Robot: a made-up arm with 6 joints.
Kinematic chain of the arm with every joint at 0, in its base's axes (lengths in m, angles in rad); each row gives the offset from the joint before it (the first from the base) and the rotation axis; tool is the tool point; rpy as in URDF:
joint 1: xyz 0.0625 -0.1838 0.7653 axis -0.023 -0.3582 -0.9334
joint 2: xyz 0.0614 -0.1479 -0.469 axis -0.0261 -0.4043 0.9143
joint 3: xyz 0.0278 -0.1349 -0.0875 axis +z
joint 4: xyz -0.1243 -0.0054 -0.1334 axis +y
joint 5: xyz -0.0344 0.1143 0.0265 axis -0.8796 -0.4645 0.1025
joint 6: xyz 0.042 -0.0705 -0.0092 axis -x
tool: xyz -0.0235 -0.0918 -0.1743 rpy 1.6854 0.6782 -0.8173
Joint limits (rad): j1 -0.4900..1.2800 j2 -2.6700..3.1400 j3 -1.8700..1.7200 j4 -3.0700..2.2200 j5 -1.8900..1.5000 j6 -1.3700..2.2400
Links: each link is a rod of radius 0.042 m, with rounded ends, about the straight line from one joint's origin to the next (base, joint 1, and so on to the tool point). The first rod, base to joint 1, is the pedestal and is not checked.
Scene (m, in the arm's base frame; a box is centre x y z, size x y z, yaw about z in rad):
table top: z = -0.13
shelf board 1: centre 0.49 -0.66 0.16 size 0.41 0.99 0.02 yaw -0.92
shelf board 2: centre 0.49 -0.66 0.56 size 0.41 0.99 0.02 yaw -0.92
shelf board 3: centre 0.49 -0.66 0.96 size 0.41 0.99 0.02 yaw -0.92
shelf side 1: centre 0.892 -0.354 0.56 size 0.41 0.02 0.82 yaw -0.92
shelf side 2: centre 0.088 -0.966 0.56 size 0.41 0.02 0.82 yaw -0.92
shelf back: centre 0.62 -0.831 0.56 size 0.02 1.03 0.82 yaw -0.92
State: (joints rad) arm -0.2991 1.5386 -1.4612 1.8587 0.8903 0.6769
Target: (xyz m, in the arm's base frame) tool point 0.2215 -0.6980 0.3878
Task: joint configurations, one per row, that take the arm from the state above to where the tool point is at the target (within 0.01 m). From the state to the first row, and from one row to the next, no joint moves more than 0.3 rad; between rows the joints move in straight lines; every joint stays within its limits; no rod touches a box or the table.
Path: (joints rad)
1: -0.0822 1.7491 -1.2930 1.7353 0.9283 0.9206
2: 0.1347 1.9595 -1.1247 1.6120 0.9664 1.1642
3: 0.3515 2.1700 -0.9565 1.4886 1.0044 1.4079
4: 0.5684 2.3804 -0.7882 1.3653 1.0425 1.6515
5: 0.7853 2.5909 -0.6200 1.2419 1.0805 1.8952
6: 0.8842 2.5134 -0.5789 1.4375 0.8667 1.6335
7: 0.9832 2.4359 -0.5379 1.6332 0.6530 1.3717
8: 1.0821 2.3585 -0.4968 1.8288 0.4392 1.1100
9: 1.1811 2.2810 -0.4558 2.0244 0.2255 0.8483
10: 1.2800 2.2035 -0.4147 2.2200 0.0117 0.5866

